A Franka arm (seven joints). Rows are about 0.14 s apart.
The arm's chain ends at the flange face. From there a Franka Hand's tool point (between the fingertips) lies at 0.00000 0.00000 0.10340 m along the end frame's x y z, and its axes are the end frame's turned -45 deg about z.
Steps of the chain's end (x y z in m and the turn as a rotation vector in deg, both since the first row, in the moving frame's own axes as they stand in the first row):
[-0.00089, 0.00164, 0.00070, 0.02, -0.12, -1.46]
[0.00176, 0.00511, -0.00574, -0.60, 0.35, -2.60]
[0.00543, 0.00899, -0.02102, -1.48, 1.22, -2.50]
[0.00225, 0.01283, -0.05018, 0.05, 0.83, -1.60]
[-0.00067, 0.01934, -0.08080, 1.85, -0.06, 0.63]
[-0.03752, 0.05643, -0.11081, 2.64, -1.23, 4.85]
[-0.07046, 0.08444, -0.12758, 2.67, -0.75, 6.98]
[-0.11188, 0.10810, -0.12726, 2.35, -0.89, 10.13]
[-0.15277, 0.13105, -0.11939, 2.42, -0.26, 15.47]
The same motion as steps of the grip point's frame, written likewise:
[-0.00192, 0.00035, 0.00070, 0.10, -0.07, -1.46]
[-0.00266, 0.00608, -0.00575, -0.67, -0.18, -2.60]
[-0.00277, 0.01365, -0.02108, -1.91, -0.18, -2.50]
[-0.00634, 0.01164, -0.05019, -0.55, 0.62, -1.60]
[-0.01185, 0.01078, -0.08085, 1.35, 1.27, 0.63]
[-0.06443, 0.00852, -0.11094, 2.74, 1.00, 4.85]
[-0.10682, 0.00568, -0.12770, 2.42, 1.36, 6.98]
[-0.15333, -0.00662, -0.12736, 2.29, 1.03, 10.13]
[-0.19751, -0.01837, -0.11948, 1.90, 1.53, 15.47]

